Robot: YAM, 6 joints.
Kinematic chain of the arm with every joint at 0, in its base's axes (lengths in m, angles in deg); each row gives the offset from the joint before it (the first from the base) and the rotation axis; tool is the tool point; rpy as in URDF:
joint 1: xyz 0 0 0.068 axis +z
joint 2: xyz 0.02 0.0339 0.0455 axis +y
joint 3: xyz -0.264 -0.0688 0 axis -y
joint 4: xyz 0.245 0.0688 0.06 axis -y
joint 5: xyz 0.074 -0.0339 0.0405 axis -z
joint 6: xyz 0.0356 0 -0.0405 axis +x
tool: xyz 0 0 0 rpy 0 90 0
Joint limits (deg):
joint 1: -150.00..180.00
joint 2: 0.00..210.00
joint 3: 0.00..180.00
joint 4: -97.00..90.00
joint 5: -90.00..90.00
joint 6: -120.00..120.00
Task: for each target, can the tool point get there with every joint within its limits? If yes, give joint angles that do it. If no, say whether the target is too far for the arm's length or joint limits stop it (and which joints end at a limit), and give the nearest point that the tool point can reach.
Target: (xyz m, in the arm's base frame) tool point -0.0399 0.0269 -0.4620
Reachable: no: joint limits stop it (at a limit: joint 2) | nearest point -0.0826 0.0557 -0.3482 | short by 0.125 m
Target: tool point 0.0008 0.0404 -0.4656
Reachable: no: joint limits stop it (at a limit: joint 2) | nearest point 0.0019 0.0959 -0.3465 | short by 0.131 m
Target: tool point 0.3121 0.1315 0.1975
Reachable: yes | joints 18.63 99.10 39.80 61.23 -44.51 0.68
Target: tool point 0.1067 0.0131 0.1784
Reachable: yes | joints 19.64 65.40 32.17 -82.06 41.26 -6.38
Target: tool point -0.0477 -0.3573 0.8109
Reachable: no: too far | nearest point -0.0390 -0.2920 0.6759 | short by 0.150 m
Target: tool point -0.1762 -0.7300 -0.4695
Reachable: no: too far | nearest point -0.1215 -0.5034 -0.2602 | short by 0.313 m
